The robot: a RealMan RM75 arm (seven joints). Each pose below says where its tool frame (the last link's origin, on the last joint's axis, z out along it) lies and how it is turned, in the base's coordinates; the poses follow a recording.
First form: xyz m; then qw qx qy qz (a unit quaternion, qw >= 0).
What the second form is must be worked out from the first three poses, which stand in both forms.
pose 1, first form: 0.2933, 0.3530, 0.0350, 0.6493, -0.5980, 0.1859, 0.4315
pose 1, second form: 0.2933, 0.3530, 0.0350, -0.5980, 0.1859, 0.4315, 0.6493
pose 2, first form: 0.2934, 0.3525, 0.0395, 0.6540, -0.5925, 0.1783, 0.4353
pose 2, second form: 0.2934, 0.3525, 0.0395, -0.5925, 0.1783, 0.4353, 0.6540
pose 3, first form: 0.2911, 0.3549, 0.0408, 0.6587, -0.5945, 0.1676, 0.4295
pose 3, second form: 0.2911, 0.3549, 0.0408, -0.5945, 0.1676, 0.4295, 0.6587
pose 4, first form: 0.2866, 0.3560, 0.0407, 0.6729, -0.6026, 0.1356, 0.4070
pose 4, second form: 0.2866, 0.3560, 0.0407, -0.6026, 0.1356, 0.4070, 0.6729
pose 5, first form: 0.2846, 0.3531, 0.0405, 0.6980, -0.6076, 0.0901, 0.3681
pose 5, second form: 0.2846, 0.3531, 0.0405, -0.6076, 0.0901, 0.3681, 0.6980
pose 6, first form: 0.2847, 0.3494, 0.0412, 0.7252, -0.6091, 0.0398, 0.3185
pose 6, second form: 0.2847, 0.3494, 0.0412, -0.6091, 0.0398, 0.3185, 0.7252
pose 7, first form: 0.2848, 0.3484, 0.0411, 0.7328, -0.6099, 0.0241, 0.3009
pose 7, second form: 0.2848, 0.3484, 0.0411, -0.6099, 0.0241, 0.3009, 0.7328
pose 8, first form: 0.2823, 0.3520, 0.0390, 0.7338, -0.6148, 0.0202, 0.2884
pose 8, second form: 0.2823, 0.3520, 0.0390, -0.6148, 0.0202, 0.2884, 0.7338
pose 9, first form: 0.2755, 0.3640, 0.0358, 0.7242, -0.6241, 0.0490, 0.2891
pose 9, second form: 0.2755, 0.3640, 0.0358, -0.6241, 0.0490, 0.2891, 0.7242
